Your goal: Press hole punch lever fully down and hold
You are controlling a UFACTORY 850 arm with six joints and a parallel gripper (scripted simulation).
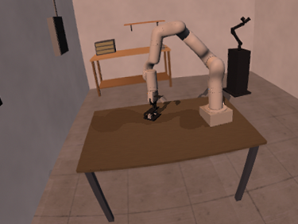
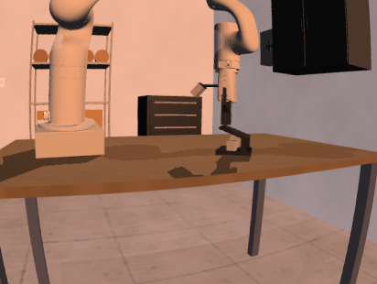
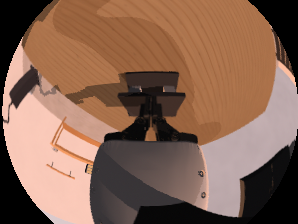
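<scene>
The hole punch is 7 cm below my hand, 3 cm to the right of it and 2 cm ahead of it.
</scene>
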